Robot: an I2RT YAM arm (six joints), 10 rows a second.
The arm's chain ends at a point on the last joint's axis. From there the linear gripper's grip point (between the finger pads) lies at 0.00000 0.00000 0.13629 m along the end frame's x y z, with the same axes.
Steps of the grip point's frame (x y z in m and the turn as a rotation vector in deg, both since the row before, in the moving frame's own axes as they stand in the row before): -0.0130, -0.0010, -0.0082, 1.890, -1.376, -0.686; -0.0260, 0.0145, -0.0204, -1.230, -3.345, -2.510; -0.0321, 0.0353, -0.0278, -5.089, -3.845, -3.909; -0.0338, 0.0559, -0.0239, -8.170, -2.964, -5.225; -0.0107, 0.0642, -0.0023, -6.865, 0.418, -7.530; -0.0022, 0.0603, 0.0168, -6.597, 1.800, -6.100; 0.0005, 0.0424, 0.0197, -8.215, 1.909, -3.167; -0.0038, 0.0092, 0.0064, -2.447, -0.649, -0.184; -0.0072, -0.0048, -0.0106, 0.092, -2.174, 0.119; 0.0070, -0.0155, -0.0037, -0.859, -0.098, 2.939; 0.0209, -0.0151, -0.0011, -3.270, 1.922, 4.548
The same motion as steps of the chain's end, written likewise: -0.0097, 0.0035, -0.0081, 1.890, -1.376, -0.686; -0.0181, 0.0114, -0.0201, -1.230, -3.345, -2.510; -0.0234, 0.0229, -0.0270, -5.089, -3.845, -3.909; -0.0277, 0.0362, -0.0223, -8.170, -2.964, -5.225; -0.0128, 0.0480, -0.0013, -6.865, 0.418, -7.530; -0.0073, 0.0449, 0.0178, -6.597, 1.800, -6.100; -0.0046, 0.0231, 0.0212, -8.215, 1.909, -3.167; -0.0023, 0.0034, 0.0065, -2.447, -0.649, -0.184; -0.0020, -0.0046, -0.0105, 0.092, -2.174, 0.119; 0.0073, -0.0175, -0.0037, -0.859, -0.098, 2.939; 0.0166, -0.0230, -0.0008, -3.270, 1.922, 4.548
